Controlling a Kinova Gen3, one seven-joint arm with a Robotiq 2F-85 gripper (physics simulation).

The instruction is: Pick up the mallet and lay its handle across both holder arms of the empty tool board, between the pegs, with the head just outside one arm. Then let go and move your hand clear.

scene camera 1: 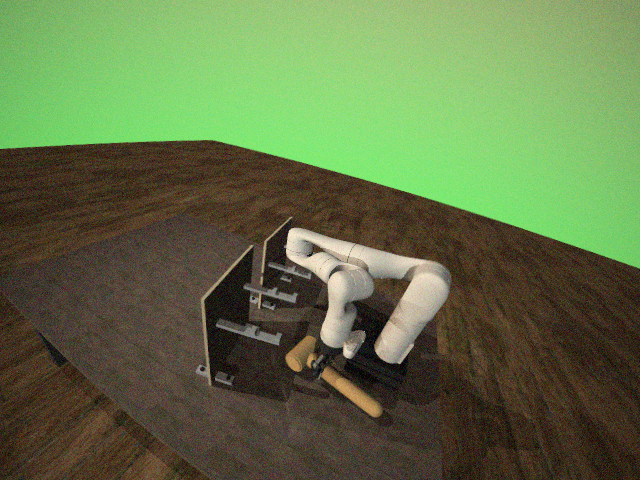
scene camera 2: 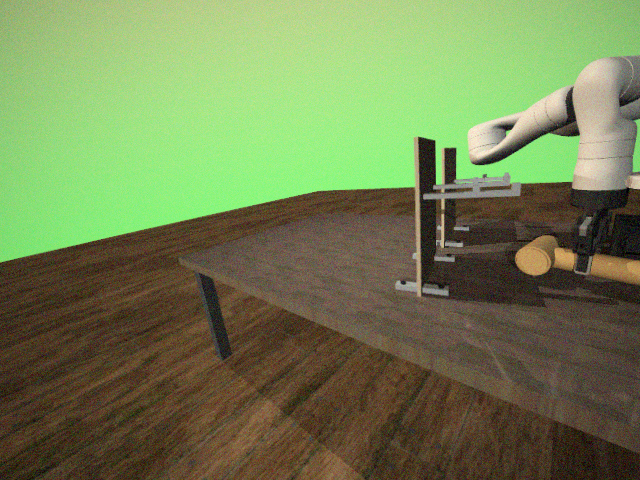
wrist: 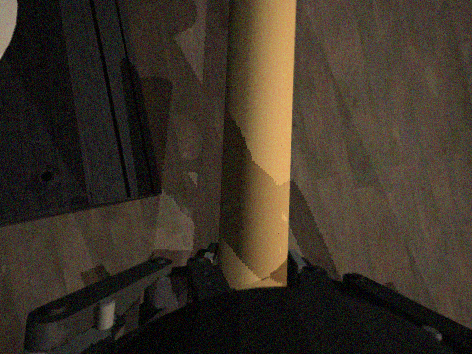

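Pixels of known places: gripper, between the fingertips: (scene camera 1: pixel 322 371) (scene camera 2: pixel 585 269) (wrist: pixel 251 260); arm's base, origin of its link: (scene camera 1: pixel 387 350).
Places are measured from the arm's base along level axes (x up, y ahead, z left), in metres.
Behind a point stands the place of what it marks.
The wooden mallet (scene camera 1: pixel 350 391) {x -0.026, y 0.071, z 0.172 m} (scene camera 2: pixel 535 256) {x -0.025, y 0.244, z 0.167 m} (wrist: pixel 260 150) {x -0.019, y 0.096, z 0.151 m} is held a little above the table, its head toward the boards and its handle pointing away from them. My gripper (scene camera 1: pixel 317 365) {x -0.052, y 0.166, z 0.134 m} (scene camera 2: pixel 583 266) {x -0.052, y 0.166, z 0.134 m} (wrist: pixel 251 260) {x -0.052, y 0.166, z 0.134 m} points down and is shut on the handle close behind the head. The nearer upright board (scene camera 1: pixel 223 315) {x 0.109, y 0.438, z 0.237 m} (scene camera 2: pixel 426 227) {x 0.038, y 0.438, z 0.235 m} carries two grey holder arms, the near arm (scene camera 1: pixel 249 331) {x 0.117, y 0.349, z 0.247 m} (scene camera 2: pixel 473 194) {x 0.113, y 0.342, z 0.253 m} and the far arm (scene camera 1: pixel 270 293) {x 0.116, y 0.383, z 0.099 m}. Nothing lies on these two arms. The mallet head is lower than the arms and apart from their tips. The fingertips are partly hidden in the wrist view.
A second upright board (scene camera 1: pixel 275 242) {x 0.164, y 0.493, z -0.098 m} (scene camera 2: pixel 449 206) {x 0.020, y 0.496, z -0.112 m} stands behind the first, with a grey arm (scene camera 1: pixel 289 270) {x 0.095, y 0.407, z -0.067 m}; my arm partly hides it. Small grey feet (scene camera 1: pixel 224 378) {x -0.080, y 0.401, z 0.281 m} (scene camera 2: pixel 435 288) {x -0.080, y 0.401, z 0.285 m} stick out at the boards' bottoms. My dark base (scene camera 1: pixel 379 375) {x -0.045, y 0.001, z 0.067 m} (wrist: pixel 35 125) {x 0.003, y 0.067, z 0.047 m} is beside the mallet handle.
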